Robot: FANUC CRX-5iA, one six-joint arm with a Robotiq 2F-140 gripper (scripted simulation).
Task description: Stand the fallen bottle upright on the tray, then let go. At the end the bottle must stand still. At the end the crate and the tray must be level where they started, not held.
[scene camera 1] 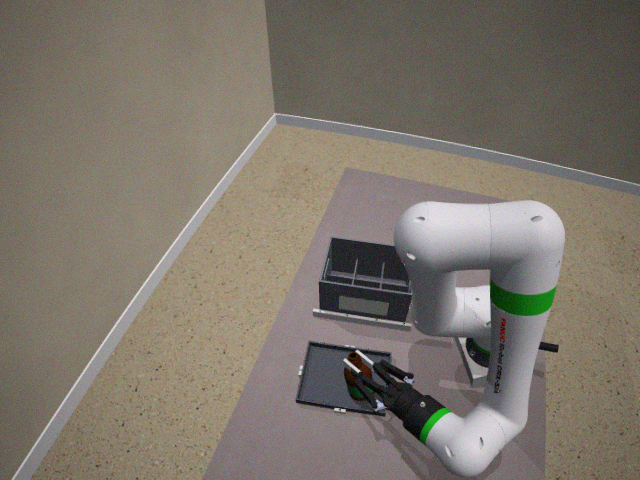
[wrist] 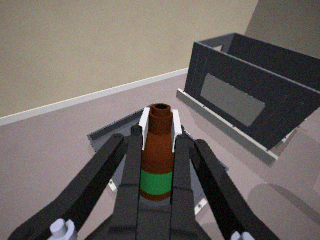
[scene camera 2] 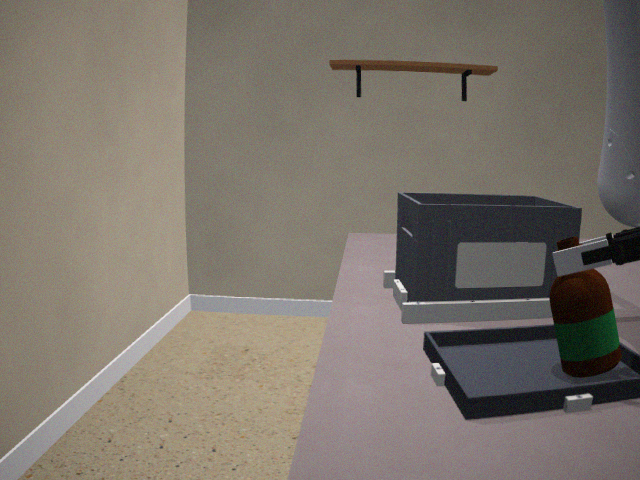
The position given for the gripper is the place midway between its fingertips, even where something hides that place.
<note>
In view: the gripper (scene camera 2: 559, 261), a bottle (scene camera 2: 583, 315), a dark grey tray (scene camera 2: 517, 361) and a white base strip (wrist: 258, 150).
The bottle is seen too in the wrist view (wrist: 157, 157). The dark grey tray also shows in scene camera 1 (scene camera 1: 323, 369). The gripper also shows in scene camera 1 (scene camera 1: 351, 358) and in the wrist view (wrist: 160, 116).
</note>
